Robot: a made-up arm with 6 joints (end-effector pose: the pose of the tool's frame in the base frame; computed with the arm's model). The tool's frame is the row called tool. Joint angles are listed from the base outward.
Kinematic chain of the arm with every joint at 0, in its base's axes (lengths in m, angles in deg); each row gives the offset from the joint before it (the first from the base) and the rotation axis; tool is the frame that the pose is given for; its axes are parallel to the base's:
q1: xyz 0 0 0.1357 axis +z
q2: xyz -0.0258 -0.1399 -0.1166 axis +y
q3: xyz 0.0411 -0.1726 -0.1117 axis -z
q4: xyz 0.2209 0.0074 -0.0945 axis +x
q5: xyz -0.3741 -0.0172 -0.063 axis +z
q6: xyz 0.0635 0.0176 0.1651 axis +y
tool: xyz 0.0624 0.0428 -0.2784
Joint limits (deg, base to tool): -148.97..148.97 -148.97..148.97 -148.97..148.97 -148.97..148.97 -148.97..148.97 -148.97..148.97
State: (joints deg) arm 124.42 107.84 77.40 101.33 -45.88 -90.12
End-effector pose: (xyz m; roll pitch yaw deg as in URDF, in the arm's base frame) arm 0.6334 -0.1075 0.1960 -75.94 -76.22 61.30
Working (the frame after each row of the table, in the pose's form):
after q1: 0.0000 0.0000 0.1357 0.00 0.00 124.42
after q2: 0.1300 0.0578 0.0191 180.00 72.16 -55.58
after q3: 0.3396 0.0573 0.0142 -108.25 11.98 30.50
after q4: 0.5765 0.0900 -0.0096 -6.92 11.98 30.50
after q5: 0.2629 -0.1234 0.0089 -13.39 3.44 -15.05
after q6: 0.3476 -0.0888 0.1614 -75.94 -76.22 61.30

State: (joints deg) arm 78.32 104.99 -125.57 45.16 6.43 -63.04
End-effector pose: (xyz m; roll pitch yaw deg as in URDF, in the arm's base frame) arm 0.1634 -0.1595 0.1452 160.66 22.78 129.00
Working (the frame after each row of the table, in the pose's form):
after q1: 0.0000 0.0000 0.1357 0.00 0.00 78.32
after q2: 0.1318 -0.0536 0.0191 180.00 75.01 -101.68
after q3: 0.2768 -0.2046 0.0083 108.22 -34.19 157.84
after q4: 0.0936 -0.2244 0.1627 153.38 -34.19 157.84
after q5: 0.3891 -0.3918 -0.0073 157.56 -36.86 150.65
after q6: 0.3074 -0.2549 -0.0860 160.66 22.78 129.00

